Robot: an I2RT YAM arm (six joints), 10 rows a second.
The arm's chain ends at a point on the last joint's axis. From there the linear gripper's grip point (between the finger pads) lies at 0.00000 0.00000 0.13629 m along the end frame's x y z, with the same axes.
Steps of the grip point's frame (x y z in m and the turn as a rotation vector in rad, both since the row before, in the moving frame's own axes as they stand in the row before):
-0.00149 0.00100 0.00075 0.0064 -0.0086 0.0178
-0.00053 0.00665 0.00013 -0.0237 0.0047 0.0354
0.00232 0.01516 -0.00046 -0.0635 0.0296 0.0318
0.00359 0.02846 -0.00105 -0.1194 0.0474 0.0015
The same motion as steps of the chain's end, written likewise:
-0.00033 0.00188 0.00076 0.0064 -0.0086 0.0178
-0.00111 0.00341 0.00017 -0.0237 0.0047 0.0354
-0.00157 0.00645 -0.00013 -0.0635 0.0296 0.0318
-0.00284 0.01223 0.00007 -0.1194 0.0474 0.0015

